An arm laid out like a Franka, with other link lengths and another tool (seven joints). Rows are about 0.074 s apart.
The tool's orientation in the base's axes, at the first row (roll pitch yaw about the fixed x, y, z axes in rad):
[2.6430 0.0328 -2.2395]
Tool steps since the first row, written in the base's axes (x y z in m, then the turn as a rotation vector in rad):
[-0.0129 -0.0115 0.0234 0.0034 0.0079 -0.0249]
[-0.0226 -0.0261 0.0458 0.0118 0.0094 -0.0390]
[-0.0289 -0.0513 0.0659 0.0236 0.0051 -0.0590]
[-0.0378 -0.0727 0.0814 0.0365 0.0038 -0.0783]
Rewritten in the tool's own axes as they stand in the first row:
[0.0162 0.0141 -0.0196 -0.0075 -0.0101 0.0232]
[0.0330 0.0238 -0.0405 -0.0134 -0.0219 0.0330]
[0.0560 0.0244 -0.0639 -0.0167 -0.0420 0.0450]
[0.0778 0.0266 -0.0811 -0.0230 -0.0609 0.0569]

